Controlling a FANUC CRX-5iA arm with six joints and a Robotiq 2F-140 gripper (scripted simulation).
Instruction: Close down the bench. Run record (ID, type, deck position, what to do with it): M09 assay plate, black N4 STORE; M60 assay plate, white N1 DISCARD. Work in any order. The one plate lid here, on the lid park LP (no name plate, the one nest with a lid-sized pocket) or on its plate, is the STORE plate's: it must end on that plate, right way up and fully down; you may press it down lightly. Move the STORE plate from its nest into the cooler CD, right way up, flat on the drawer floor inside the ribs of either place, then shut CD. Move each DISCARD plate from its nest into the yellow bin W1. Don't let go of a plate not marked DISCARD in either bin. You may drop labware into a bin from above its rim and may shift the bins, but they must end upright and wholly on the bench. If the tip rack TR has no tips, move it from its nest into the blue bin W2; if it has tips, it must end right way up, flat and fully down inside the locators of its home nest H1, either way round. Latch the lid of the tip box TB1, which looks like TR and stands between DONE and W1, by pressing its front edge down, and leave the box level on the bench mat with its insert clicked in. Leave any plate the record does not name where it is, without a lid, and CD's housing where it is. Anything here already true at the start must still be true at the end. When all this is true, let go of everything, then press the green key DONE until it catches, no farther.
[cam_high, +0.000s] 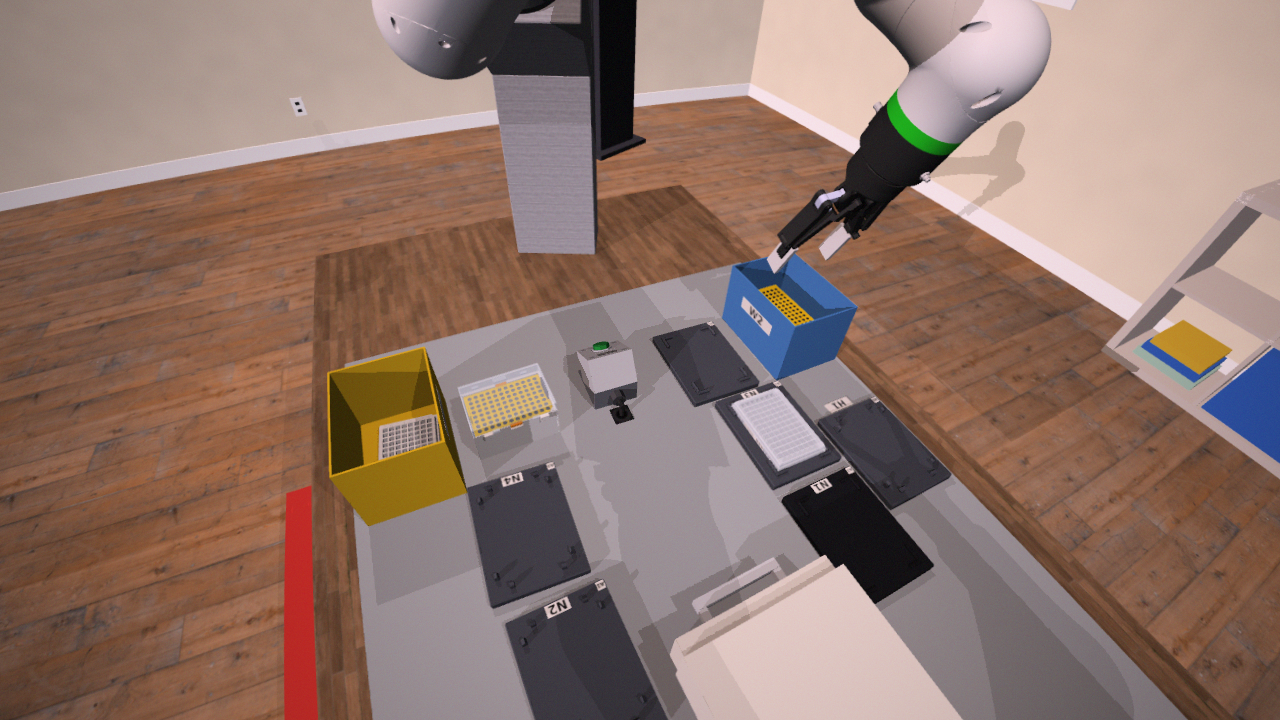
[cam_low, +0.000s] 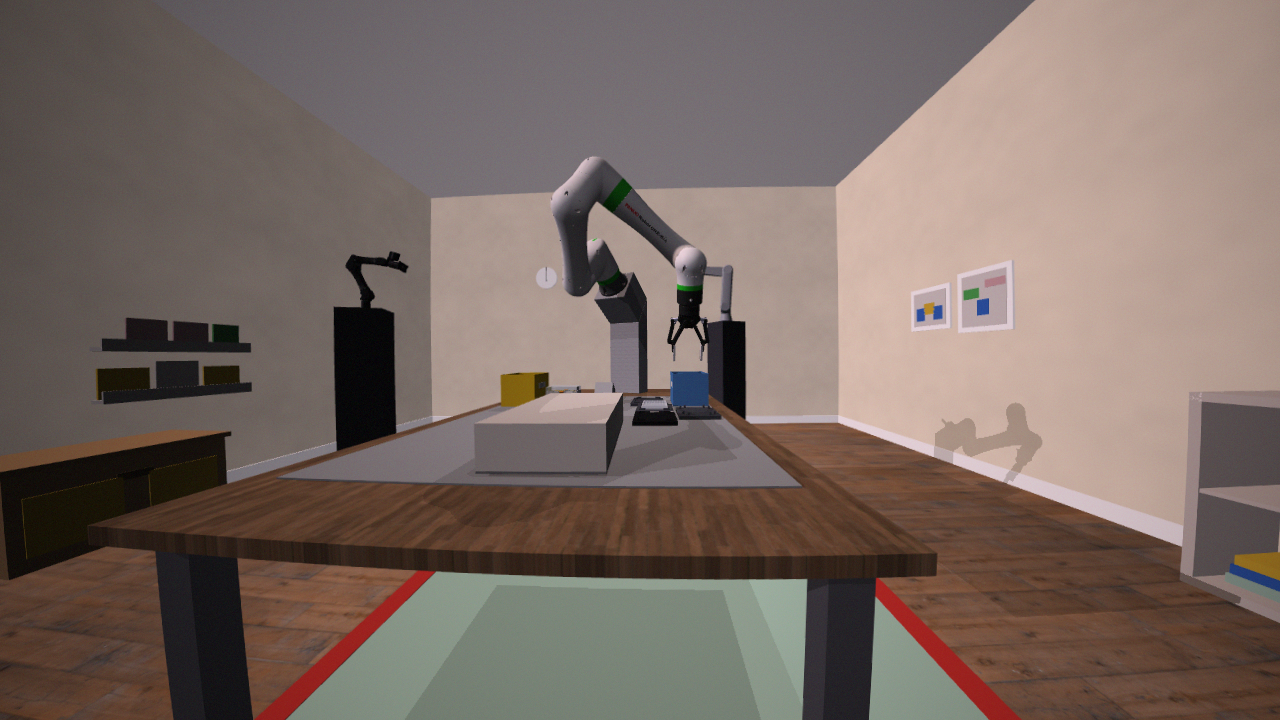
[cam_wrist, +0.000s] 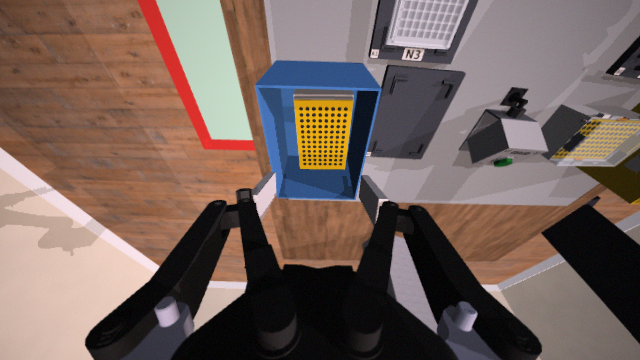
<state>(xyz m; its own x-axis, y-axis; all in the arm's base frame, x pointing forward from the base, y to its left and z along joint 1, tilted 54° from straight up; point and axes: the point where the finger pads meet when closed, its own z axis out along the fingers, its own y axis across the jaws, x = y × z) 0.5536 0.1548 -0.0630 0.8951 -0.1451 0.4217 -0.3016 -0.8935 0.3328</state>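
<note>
My hand is 18 cm past the green key DONE, 28 cm to the left of it and 12 cm above it. Round my hand: yellow tip rack TR: 2 cm behind, 15 cm below; then lid park: 7 cm behind, 14 cm to the right, 19 cm below; then blue bin W2: 1 cm behind, 15 cm below.
</note>
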